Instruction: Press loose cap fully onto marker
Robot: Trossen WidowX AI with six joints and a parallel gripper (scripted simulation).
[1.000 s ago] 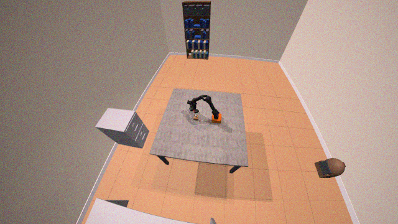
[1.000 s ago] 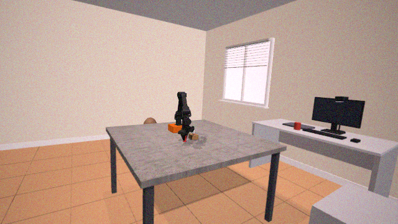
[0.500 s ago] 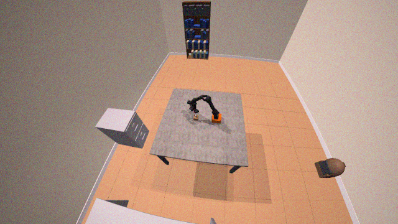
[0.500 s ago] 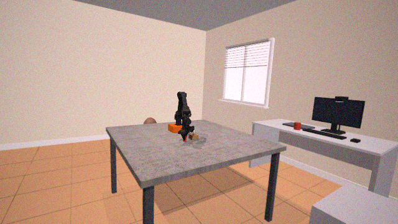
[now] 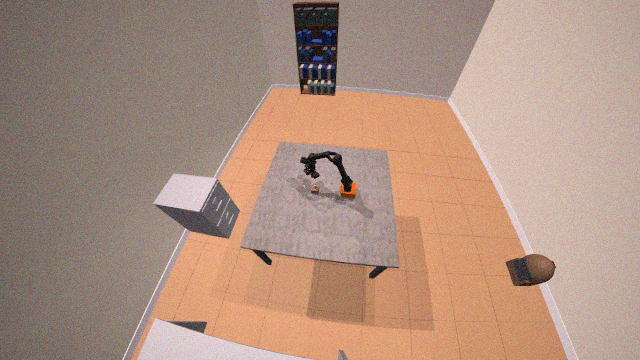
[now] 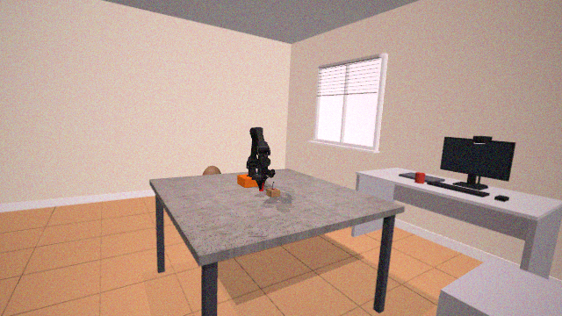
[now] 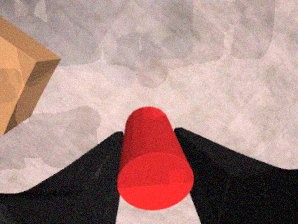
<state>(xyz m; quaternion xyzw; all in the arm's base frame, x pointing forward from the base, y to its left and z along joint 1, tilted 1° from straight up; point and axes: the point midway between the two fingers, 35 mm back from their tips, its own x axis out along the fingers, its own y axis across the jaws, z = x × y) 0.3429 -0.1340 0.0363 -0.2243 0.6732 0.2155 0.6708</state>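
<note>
Now: the tan holder block 4 cm behind my gripper tip, 12 cm to the left of it and 5 cm below it. Also, from my gripper tip: red cap (1 cm above).
</note>
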